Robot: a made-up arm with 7 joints. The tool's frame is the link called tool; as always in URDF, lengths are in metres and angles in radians. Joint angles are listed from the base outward.
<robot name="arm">
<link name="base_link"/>
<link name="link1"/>
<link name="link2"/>
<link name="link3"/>
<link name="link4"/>
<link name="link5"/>
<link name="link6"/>
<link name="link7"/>
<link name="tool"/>
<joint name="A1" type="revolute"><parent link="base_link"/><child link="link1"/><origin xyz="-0.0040 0.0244 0.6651"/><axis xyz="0 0 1"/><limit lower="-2.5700" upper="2.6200"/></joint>
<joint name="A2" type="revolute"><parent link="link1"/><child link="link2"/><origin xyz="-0.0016 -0.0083 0.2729"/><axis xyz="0 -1 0"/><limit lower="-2.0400" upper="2.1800"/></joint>
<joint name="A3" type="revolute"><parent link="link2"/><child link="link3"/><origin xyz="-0.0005 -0.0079 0.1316"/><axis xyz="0 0 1"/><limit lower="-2.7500" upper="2.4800"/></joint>
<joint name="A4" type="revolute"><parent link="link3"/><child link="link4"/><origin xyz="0.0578 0.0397 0.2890"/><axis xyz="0 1 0"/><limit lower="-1.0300" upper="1.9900"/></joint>
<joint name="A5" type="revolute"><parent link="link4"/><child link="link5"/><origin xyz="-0.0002 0.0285 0.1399"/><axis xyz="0 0 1"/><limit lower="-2.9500" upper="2.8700"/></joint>
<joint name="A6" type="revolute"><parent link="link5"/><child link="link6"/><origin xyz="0.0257 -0.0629 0.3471"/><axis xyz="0 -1 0"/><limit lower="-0.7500" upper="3.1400"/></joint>
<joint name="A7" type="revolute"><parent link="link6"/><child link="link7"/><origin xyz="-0.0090 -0.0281 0.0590"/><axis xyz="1 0 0"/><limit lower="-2.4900" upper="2.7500"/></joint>
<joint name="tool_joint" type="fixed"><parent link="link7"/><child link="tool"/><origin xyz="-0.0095 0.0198 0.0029" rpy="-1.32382 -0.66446 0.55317"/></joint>
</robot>
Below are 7 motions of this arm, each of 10 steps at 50 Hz.
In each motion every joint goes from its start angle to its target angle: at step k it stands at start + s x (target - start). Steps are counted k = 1, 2, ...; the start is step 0. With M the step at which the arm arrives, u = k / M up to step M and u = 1 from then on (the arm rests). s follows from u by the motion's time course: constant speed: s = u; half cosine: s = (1 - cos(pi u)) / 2; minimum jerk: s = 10 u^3 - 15 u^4 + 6 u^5.
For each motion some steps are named. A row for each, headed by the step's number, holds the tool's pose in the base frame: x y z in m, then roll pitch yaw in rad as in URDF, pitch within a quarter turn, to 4 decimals.
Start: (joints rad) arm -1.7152 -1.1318 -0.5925 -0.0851 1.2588 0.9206 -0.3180
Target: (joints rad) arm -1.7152 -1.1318 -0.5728 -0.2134 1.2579 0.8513 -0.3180
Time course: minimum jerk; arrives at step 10
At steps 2, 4, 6, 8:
2: -0.1684 -0.8296 1.2725 -1.0354 -0.7361 -0.9212
4: -0.1578 -0.8262 1.2855 -1.0580 -0.7383 -0.8780
6: -0.1429 -0.8204 1.3036 -1.0909 -0.7398 -0.8170
8: -0.1323 -0.8156 1.3163 -1.1151 -0.7397 -0.7736

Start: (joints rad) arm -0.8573 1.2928 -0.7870 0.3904 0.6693 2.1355 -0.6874
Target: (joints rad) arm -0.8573 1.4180 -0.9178 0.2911 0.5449 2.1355 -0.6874
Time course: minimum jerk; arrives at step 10
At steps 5, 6, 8, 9, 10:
5: -0.6594 0.4830 1.2732 0.9441 0.0627 1.5478
6: -0.6662 0.4945 1.2457 0.8945 0.0561 1.5174
8: -0.6740 0.5100 1.2062 0.8237 0.0431 1.4767
9: -0.6753 0.5129 1.1987 0.8102 0.0402 1.4693
10: -0.6755 0.5133 1.1974 0.8078 0.0397 1.4680

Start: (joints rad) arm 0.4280 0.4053 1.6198 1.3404 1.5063 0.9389 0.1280
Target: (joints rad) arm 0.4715 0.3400 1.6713 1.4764 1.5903 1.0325 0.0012
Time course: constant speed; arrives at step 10
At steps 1, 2, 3, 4, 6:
1: -0.4485 0.4268 1.3416 0.2036 -0.5568 2.1623
2: -0.4480 0.4254 1.3349 0.2115 -0.5540 2.1566
3: -0.4476 0.4239 1.3283 0.2191 -0.5510 2.1509
4: -0.4472 0.4221 1.3216 0.2264 -0.5477 2.1453
6: -0.4464 0.4183 1.3084 0.2401 -0.5404 2.1343

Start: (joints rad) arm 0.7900 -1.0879 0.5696 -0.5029 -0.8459 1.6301 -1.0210
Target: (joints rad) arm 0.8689 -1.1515 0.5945 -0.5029 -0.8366 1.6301 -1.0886
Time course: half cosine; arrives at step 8
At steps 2, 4, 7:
2: 0.5045 0.3831 1.4854 -2.9046 -0.5323 1.4241
4: 0.5047 0.4050 1.4703 -2.8898 -0.5077 1.4321
7: 0.5033 0.4335 1.4501 -2.8719 -0.4750 1.4440

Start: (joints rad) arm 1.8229 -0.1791 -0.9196 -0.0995 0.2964 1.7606 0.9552
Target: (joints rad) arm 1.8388 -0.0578 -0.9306 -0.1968 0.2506 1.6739 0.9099
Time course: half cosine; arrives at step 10
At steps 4, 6, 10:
4: -0.0156 0.1075 1.8046 2.8126 -0.5973 -1.7200
6: -0.0177 0.0638 1.8070 2.8018 -0.5588 -1.7404
10: -0.0196 0.0150 1.8068 2.7861 -0.5161 -1.7622

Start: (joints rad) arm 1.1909 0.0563 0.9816 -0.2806 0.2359 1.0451 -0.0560
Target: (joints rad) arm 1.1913 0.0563 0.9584 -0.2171 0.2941 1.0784 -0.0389
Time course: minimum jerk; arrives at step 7
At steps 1, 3, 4, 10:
1: 0.0549 -0.1061 1.8314 2.9503 -0.8195 -1.6476
3: 0.0480 -0.0967 1.8348 2.9636 -0.8281 -1.6400
4: 0.0427 -0.0893 1.8372 2.9732 -0.8350 -1.6338
10: 0.0355 -0.0789 1.8402 2.9859 -0.8454 -1.6245

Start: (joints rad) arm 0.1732 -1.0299 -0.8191 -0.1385 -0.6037 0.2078 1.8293
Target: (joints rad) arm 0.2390 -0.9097 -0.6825 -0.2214 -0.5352 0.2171 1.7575
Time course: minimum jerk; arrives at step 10
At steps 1, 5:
1: 0.7704 0.1990 1.4898 -0.0736 -0.8440 -1.3960
5: 0.7147 0.2217 1.5480 0.0040 -0.7937 -1.3367

